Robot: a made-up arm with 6 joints.
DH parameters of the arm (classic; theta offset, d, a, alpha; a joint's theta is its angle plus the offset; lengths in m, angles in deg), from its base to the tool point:
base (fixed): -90 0.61 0.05 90
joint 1: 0 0.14 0 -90
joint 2: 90 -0.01 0.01 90
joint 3: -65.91 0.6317 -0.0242 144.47
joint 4: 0 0.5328 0.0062 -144.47
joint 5: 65.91 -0.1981 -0.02 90
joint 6: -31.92 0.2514 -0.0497 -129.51
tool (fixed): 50.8 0.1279 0 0
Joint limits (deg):
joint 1: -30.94..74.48
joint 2: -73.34..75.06
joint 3: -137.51..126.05
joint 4: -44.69..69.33
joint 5: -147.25..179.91
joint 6: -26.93..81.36
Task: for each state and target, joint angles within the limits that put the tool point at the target. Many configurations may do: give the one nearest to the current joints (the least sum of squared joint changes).
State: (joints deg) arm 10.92 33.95 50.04 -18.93 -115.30 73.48
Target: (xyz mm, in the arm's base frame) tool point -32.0 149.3 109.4
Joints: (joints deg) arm -26.91 43.19 89.30 -38.82 -94.18 73.41
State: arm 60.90 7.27 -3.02 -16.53 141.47 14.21
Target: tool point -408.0 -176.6 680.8
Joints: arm 46.85 -1.18 22.79 -26.71 153.91 5.12
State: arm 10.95 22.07 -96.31 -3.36 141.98 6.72
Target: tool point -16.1 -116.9 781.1
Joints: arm 3.30 21.29 -103.55 -8.08 143.95 5.94
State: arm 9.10 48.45 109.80 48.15 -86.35 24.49
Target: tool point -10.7 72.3 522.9
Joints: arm -6.57 45.45 126.05 69.26 -136.33 49.81
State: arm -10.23 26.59 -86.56 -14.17 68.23 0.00
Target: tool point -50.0 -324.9 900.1
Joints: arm -9.16 68.45 -111.18 29.68 48.06 11.48
